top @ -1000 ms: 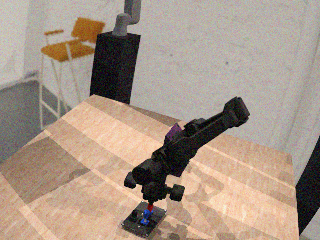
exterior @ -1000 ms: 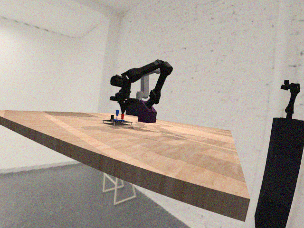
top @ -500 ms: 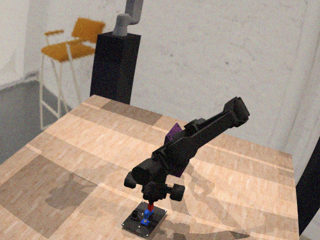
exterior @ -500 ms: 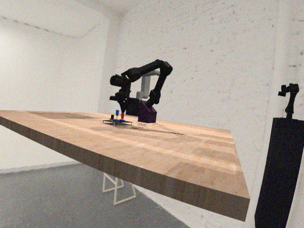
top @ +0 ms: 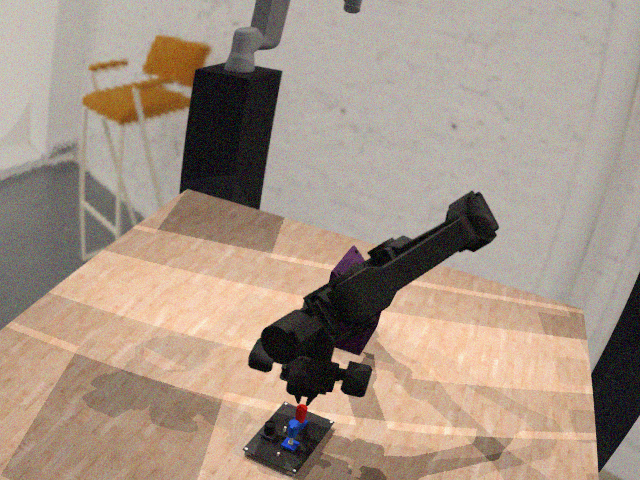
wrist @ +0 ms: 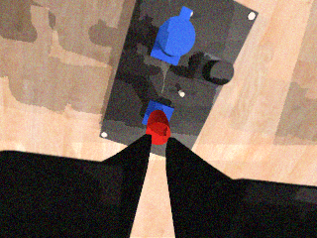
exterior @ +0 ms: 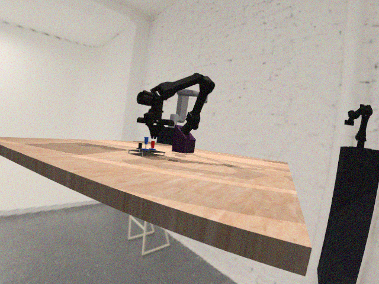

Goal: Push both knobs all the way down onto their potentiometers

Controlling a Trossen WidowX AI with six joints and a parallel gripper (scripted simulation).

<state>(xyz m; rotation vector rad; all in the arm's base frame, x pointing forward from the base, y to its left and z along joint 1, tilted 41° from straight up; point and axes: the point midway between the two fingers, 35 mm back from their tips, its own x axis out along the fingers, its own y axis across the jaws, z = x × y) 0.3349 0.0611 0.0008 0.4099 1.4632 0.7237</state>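
My gripper tip is now 3 cm above the red knob. Round my gripper tip: blue knob: 6 cm ahead, 1 cm to the left, 1 cm below.
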